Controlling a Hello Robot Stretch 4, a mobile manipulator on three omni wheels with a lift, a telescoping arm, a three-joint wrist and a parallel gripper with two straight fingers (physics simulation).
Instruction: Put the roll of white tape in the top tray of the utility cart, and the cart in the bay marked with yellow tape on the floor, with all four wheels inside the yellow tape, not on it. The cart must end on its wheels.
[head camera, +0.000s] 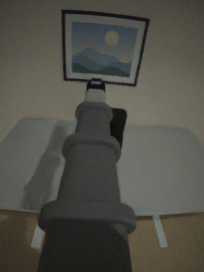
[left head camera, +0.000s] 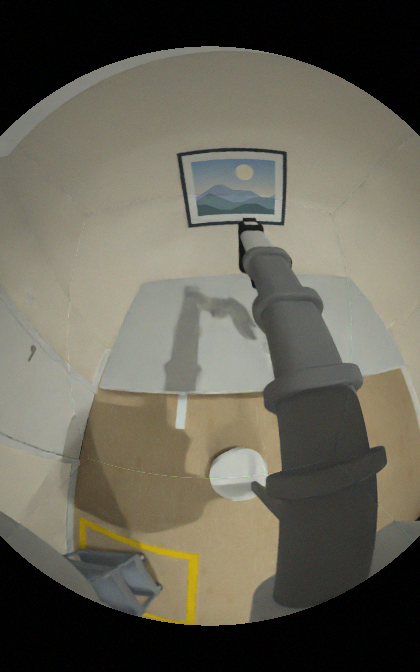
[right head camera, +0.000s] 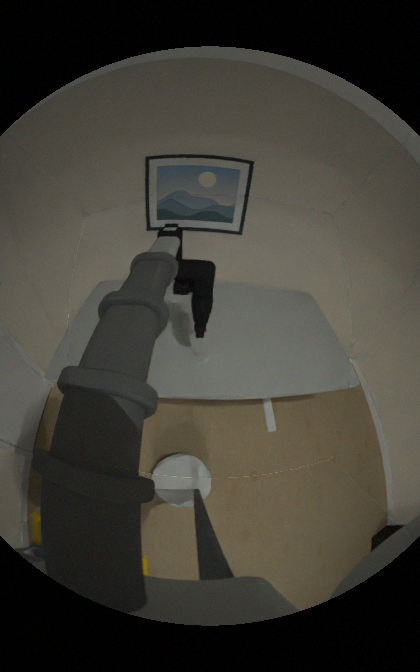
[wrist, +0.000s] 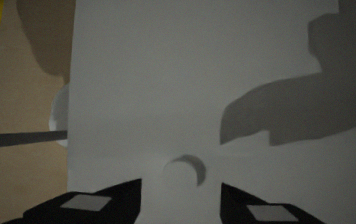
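The roll of white tape (wrist: 179, 174) is a faint pale disc with a crescent shadow on the white table (wrist: 150, 60) (left head camera: 150, 320) (right head camera: 280, 340). In the wrist view it shows between and just beyond the tips of my gripper (wrist: 181, 182) (right head camera: 200, 336). The gripper is open, fingers pointing down over the table, holding nothing. The blue-grey utility cart (left head camera: 117, 582) shows at the lower left of the left head view, at the left part of the yellow tape bay (left head camera: 192, 580). Its left part is cut off; I cannot tell whether it is upright or where all its wheels are.
A white round object (left head camera: 232, 475) (right head camera: 175, 480) (wrist: 59, 120) is on the wooden floor in front of the table, with a dark rod (right head camera: 207, 535) (wrist: 35, 138) reaching over it. White table legs (left head camera: 181, 412) (right head camera: 269, 415) stand under the front edge. A framed picture (head camera: 105, 50) hangs behind the table.
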